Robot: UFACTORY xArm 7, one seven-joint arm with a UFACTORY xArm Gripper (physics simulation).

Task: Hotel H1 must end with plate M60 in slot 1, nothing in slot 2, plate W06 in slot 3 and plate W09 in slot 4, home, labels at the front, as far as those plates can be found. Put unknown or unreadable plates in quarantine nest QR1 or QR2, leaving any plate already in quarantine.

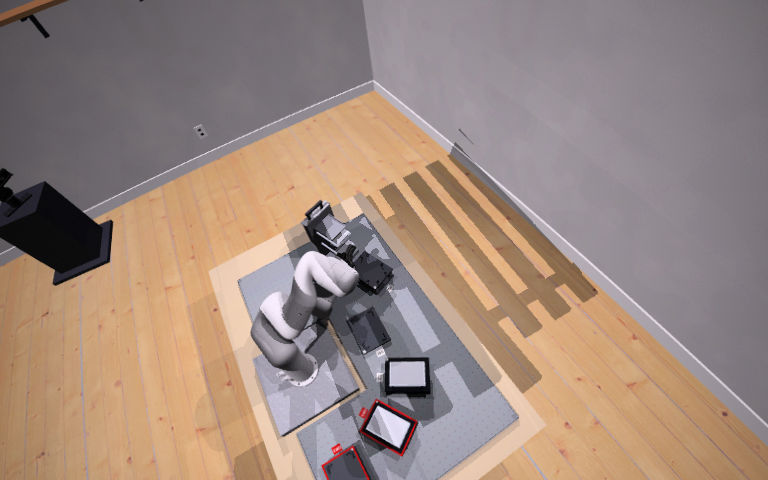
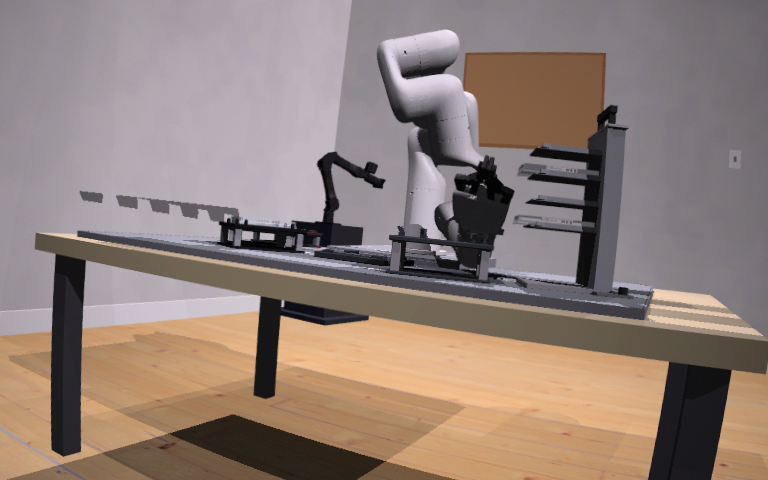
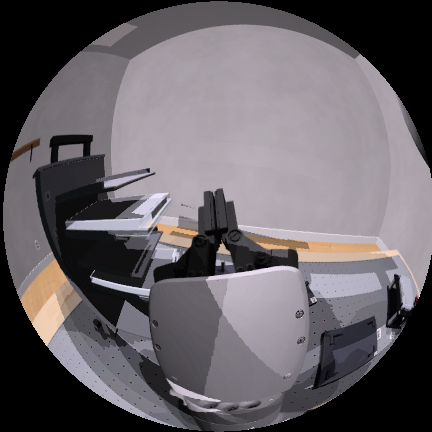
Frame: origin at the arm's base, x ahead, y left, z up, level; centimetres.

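Seen in the pictures: gripper, fingertip midpoint: (image 1: 353, 245) (image 2: 488, 162) (image 3: 215, 199); arm's base, link origin: (image 1: 302, 370) (image 2: 420, 252).
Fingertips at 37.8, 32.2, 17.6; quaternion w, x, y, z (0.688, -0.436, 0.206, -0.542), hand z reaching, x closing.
Offsets run from my fingertips to a thing's top centre, as dx, dy, dz. "pt": to the spot under its first point.
Hotel H1 (image 1: 311, 229) (image 2: 611, 198) (image 3: 75, 172) stands upright at the table's far end. An upper plate {-5.0, +10.6, +0.0} (image 2: 557, 169) (image 3: 150, 209) lies on its second shelf from the top. A lower plate {-5.0, +10.6, -8.3} (image 2: 552, 219) (image 3: 120, 287) lies on its lowest raised shelf. The other two raised shelves look bare. The plate labels are too small to read surely. My gripper (image 1: 348, 250) (image 2: 488, 162) (image 3: 215, 199) is shut and empty, beside the hotel and apart from it. A white plate {-15.9, -64.4, -14.2} (image 1: 387, 425) lies in a red-edged nest {pt -20.3, -68.2, -15.6} (image 1: 381, 443). Another red-edged nest {pt -33.9, -70.1, -15.6} (image 1: 346, 468), partly cut off, shows no plate.
A raised black stand (image 1: 373, 274) (image 2: 441, 243) stands beside the hotel, under the gripper. A low dark nest {-8.1, -28.2, -17.8} (image 1: 368, 331) (image 3: 347, 350) is nearer the arm's base. A white-topped plate {-2.3, -51.9, -13.2} (image 1: 407, 374) (image 2: 263, 221) lies in a black nest {pt -4.9, -56.8, -19.1} (image 1: 407, 392). The labels there are unreadable.
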